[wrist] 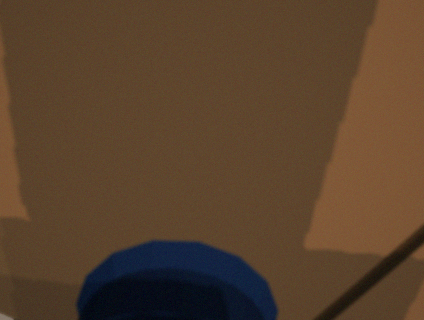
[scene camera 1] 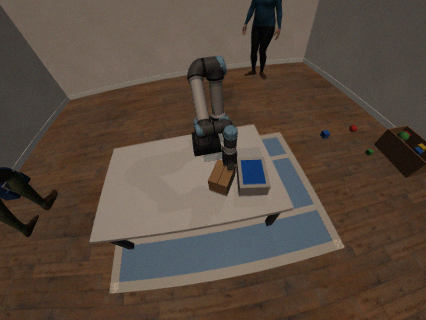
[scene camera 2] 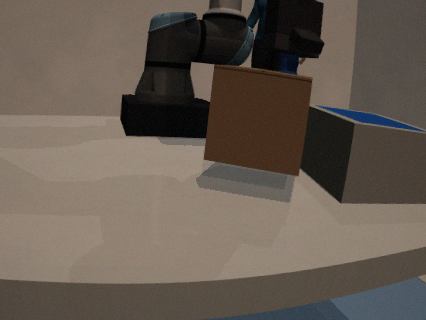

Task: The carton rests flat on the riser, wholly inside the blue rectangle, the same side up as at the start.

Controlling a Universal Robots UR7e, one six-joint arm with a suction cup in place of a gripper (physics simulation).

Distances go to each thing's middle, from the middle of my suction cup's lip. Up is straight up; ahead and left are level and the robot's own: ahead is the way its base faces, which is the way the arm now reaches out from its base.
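Scene:
I see the brown carton (scene camera 2: 257,118), which is 8 cm below my suction cup, 6 cm to the right of it and 5 cm ahead of it. Going by their middles, the brown carton is the nearest to my suction cup of the things named here. The grey riser (scene camera 2: 358,157) is 13 cm below my suction cup, 16 cm to the left of it and 5 cm ahead of it.

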